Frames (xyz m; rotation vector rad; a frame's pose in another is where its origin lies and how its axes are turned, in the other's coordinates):
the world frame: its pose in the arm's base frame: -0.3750 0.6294 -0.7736 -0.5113 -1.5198 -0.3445
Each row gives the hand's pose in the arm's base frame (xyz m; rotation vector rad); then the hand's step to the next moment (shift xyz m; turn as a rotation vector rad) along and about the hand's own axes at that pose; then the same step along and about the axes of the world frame.
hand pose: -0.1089 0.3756 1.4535 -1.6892 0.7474 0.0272
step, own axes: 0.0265 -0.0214 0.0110 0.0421 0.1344 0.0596
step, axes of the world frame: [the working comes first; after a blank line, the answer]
step, axes of the arm's base frame: 0.0354 -0.0010 0.0049 -0.0097 0.0250 -0.1506

0.0060 0.0171 -0.0309 -0.1476 0.0316 0.0246
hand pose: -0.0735 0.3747 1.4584 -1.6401 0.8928 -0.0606
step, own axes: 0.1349 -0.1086 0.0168 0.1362 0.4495 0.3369
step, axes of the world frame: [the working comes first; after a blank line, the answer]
step, axes of the arm's base frame: 0.1587 -0.0638 0.0318 0.0322 0.1988 -0.5418

0.0307 0.0248 -0.1694 -0.5179 0.2412 0.0876
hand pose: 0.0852 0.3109 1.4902 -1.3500 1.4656 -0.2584
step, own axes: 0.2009 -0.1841 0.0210 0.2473 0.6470 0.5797
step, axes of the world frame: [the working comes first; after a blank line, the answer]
step, axes of the arm's base frame: 0.1674 -0.2151 0.0202 0.1319 0.2894 -0.8454

0.0046 -0.0978 -0.2552 -0.8074 0.4010 0.0562
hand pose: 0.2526 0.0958 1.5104 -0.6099 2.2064 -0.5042
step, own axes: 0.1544 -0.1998 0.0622 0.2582 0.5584 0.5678
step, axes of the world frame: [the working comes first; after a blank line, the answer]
step, axes of the arm's base frame: 0.0101 -0.2589 -0.0220 0.1395 0.2136 -0.7974

-0.0472 -0.2123 -0.1425 -0.7669 0.3357 0.0093
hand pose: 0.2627 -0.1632 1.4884 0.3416 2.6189 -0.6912
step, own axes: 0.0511 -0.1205 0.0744 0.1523 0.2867 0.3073
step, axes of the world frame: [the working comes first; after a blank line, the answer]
step, axes of the arm's base frame: -0.0612 -0.1339 -0.0317 0.0592 0.1041 -0.4307

-0.0469 -0.1421 -0.0165 -0.4159 0.1634 0.0129
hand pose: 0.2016 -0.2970 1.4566 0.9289 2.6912 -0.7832
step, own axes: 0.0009 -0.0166 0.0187 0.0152 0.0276 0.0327
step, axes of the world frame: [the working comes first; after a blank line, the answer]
step, axes of the arm's base frame: -0.0109 -0.0206 -0.0091 0.0053 0.0086 -0.0443

-0.0115 -0.0222 -0.0012 -0.0430 0.0146 0.0009
